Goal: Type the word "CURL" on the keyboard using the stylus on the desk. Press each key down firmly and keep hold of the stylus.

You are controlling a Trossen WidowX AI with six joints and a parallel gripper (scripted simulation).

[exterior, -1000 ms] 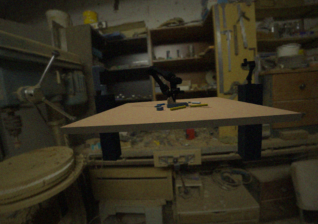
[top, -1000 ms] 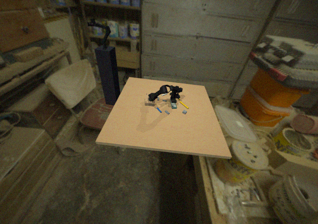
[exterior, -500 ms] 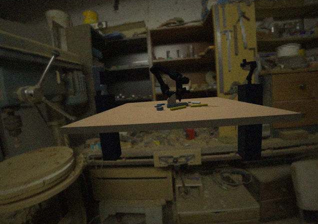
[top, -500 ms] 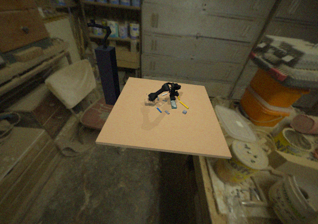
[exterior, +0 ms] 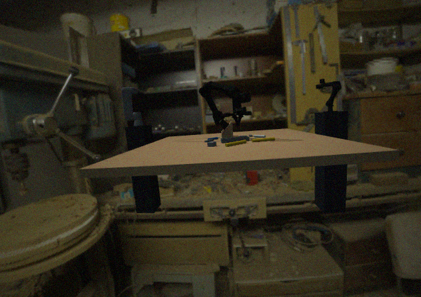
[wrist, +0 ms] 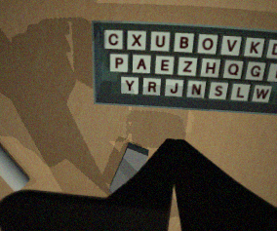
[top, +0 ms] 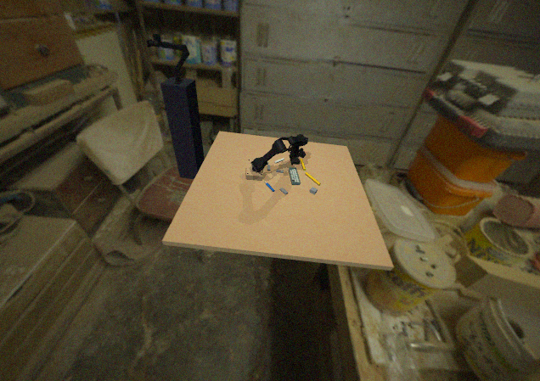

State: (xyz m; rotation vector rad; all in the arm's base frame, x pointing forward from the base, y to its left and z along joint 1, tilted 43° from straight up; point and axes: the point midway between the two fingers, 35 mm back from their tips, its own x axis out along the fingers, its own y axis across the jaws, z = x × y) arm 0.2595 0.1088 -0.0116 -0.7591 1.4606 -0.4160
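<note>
The blue stylus is 170 mm to the right of my gripper tip, 170 mm behind it and 90 mm below it. From my gripper tip the other things lie so: yellow cylinder: 150 mm to the left, 100 mm ahead, 90 mm below; grey stylus tip: 190 mm behind, 150 mm to the right, 90 mm below.
</note>
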